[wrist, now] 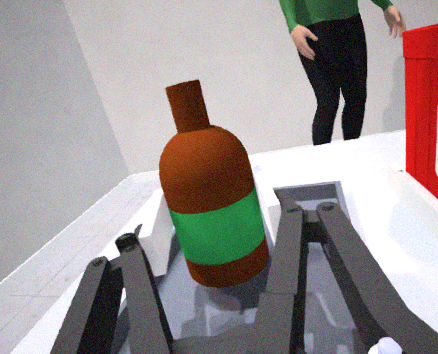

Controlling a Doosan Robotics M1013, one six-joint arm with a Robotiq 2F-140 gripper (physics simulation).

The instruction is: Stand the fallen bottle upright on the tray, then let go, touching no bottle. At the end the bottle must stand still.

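Places are measured from the arm's base along level axes (x ahead, y left, z up), in metres.
Where they show: gripper, fingertip midpoint: (211, 193).
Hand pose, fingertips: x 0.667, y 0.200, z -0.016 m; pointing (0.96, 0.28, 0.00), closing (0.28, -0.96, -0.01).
Observation:
Things, the pixels of their top centre, and the offset from my fingertips. "pt": a spot on its surface instead. Level surfaces: height alone.
- brown bottle, top centre: (179, 83) dx -0.001, dy -0.001, dz +0.091 m
- blue-grey tray, surface spot: (316, 192) pt dx +0.122, dy -0.087, dz -0.075 m
- white table surface, surface height: dz -0.090 m
- red frame-like object, surface spot: (419, 105) pt dx +0.096, dy -0.190, dz +0.018 m
A brown bottle (212, 170) with a green label is held between the white finger pads of my gripper (211, 193), which is shut on it. The bottle's neck points up. It leans left in the picture, but the person and the table edge are slanted too, so it looks close to upright. Its base is over the blue-grey tray (316, 192), with a dark shadow or reflection below it. Whether the base touches the tray floor I cannot tell. My fingers and linkage hide parts of the tray.
A white table surface (385, 200) surrounds the tray. A red frame-like object (419, 105) stands at the right edge. A person (332, 65) in a green top and black trousers stands beyond the table, before a grey wall. A small white rounded thing (385, 346) shows at the bottom right.

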